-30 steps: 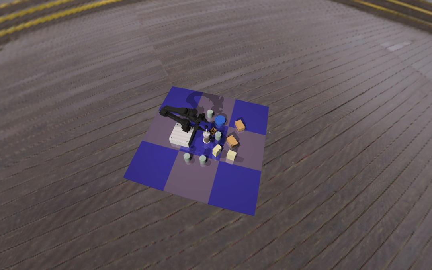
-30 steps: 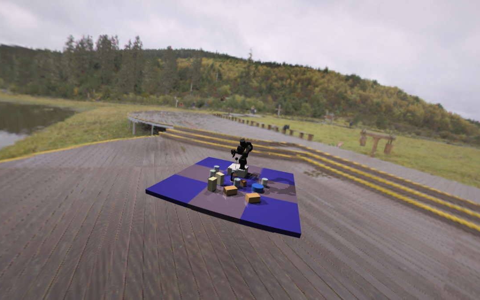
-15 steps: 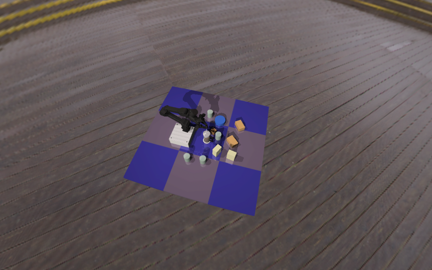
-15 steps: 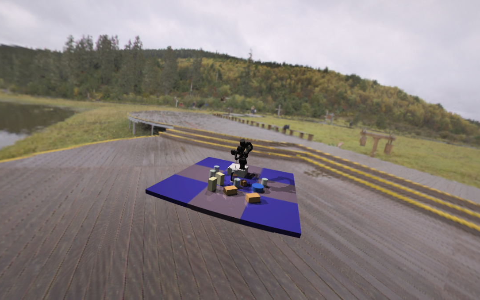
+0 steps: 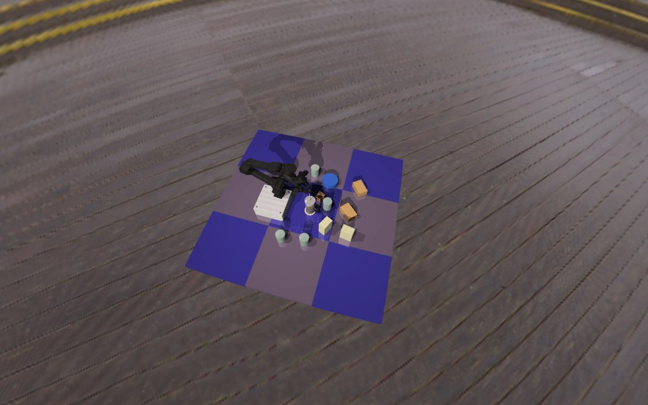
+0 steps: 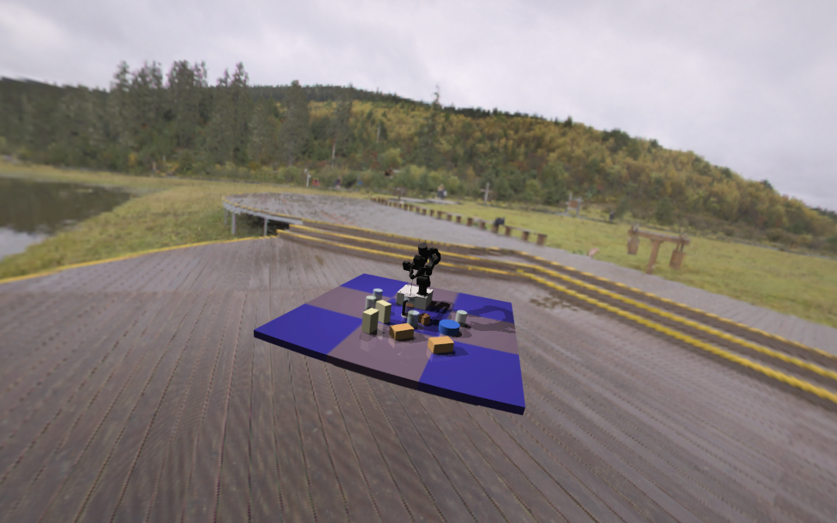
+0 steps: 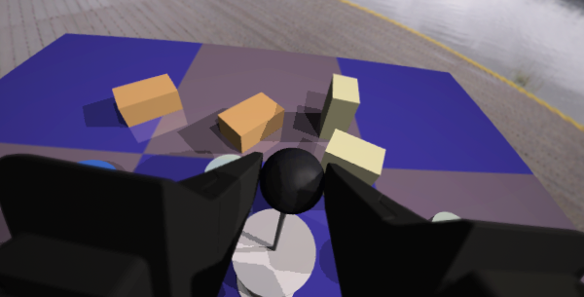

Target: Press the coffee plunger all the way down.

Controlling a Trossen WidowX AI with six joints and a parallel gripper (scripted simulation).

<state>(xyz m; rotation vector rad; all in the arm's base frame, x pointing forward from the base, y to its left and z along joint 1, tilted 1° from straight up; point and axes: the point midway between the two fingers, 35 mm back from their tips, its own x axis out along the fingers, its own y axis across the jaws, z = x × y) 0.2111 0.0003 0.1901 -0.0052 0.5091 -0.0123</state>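
My gripper tip is now 13 cm above the coffee press and 1 cm short of it. From my gripper tip the other things lie so: small brown cube (23 cm below, 12 cm to the left, 2 cm ahead); then blue disc (28 cm to the left, 24 cm below, 4 cm ahead).
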